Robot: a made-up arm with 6 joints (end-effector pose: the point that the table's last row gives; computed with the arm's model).
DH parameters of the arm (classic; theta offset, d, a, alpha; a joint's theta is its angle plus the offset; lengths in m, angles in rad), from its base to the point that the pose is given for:
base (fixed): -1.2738 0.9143 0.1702 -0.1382
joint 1: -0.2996 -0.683 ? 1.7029
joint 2: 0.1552 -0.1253 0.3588 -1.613
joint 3: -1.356 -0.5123 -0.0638 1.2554
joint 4: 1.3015 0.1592 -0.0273 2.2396
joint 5: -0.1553 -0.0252 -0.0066 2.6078
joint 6: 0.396 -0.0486 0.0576 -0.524
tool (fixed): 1.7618 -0.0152 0 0
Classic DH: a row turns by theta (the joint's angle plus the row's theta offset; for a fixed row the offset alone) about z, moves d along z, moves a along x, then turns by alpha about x.
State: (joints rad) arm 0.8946 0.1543 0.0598 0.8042 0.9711 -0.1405
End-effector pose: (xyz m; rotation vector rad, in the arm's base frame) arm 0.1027 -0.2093 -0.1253 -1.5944 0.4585 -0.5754
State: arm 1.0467 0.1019 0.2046 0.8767 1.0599 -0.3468
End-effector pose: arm 0.0665 -0.1979 -0.1435 -1.5537 0.0176 -0.4269
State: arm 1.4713 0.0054 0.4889 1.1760 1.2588 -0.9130
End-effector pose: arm 0.0288 -0.1969 -0.1801 -0.9974 -0.9700 -0.0183
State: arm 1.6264 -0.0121 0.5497 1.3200 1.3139 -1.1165
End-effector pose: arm 0.0335 -0.1894 -0.1874 -0.6982 -1.2306 0.1263
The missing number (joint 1, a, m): -0.1684
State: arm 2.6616 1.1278 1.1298 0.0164 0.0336 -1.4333
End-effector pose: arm 0.2371 0.0670 0.3317 -0.1068 -1.9580 0.5208
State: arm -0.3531 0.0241 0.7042 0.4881 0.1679 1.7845
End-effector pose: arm -0.0957 -0.4122 -0.2094 0.0880 2.6425 1.1721
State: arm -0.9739 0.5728 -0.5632 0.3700 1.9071 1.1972
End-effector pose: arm -0.2357 -0.5391 0.1081 -0.6550 1.1151 -2.4308
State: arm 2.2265 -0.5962 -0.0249 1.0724 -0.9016 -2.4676
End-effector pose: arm -0.3478 -0.1869 -0.1430 -1.3260 -1.3167 1.0441
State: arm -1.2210 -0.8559 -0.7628 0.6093 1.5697 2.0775
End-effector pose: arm 0.2270 -0.3734 -0.3502 1.4101 0.9322 -0.3453
